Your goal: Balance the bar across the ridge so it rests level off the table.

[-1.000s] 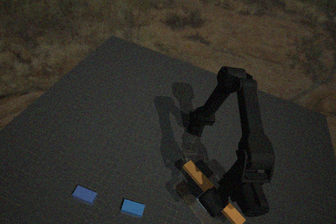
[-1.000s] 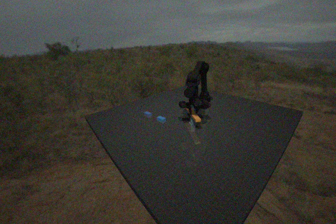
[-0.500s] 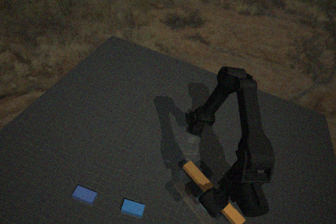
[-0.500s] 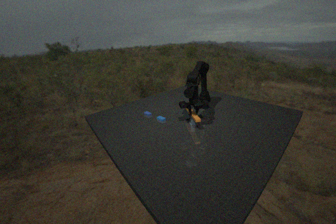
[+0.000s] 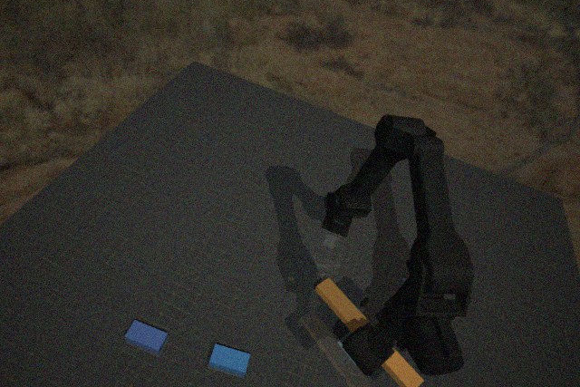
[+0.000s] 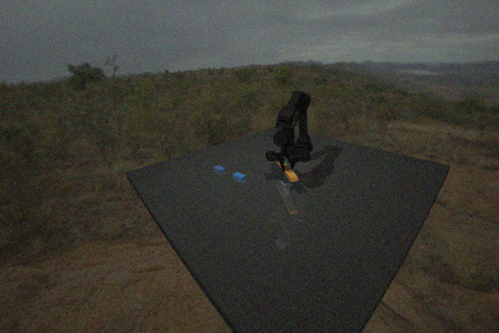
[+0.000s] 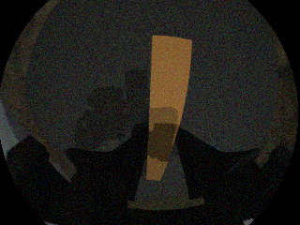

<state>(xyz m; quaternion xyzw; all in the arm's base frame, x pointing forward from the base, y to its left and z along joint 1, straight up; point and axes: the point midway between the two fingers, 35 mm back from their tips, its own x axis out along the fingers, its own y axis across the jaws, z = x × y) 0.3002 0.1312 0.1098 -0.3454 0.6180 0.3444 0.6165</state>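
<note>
My gripper tip is 2 cm to the left of the orange bar and 1 cm past it.
</note>
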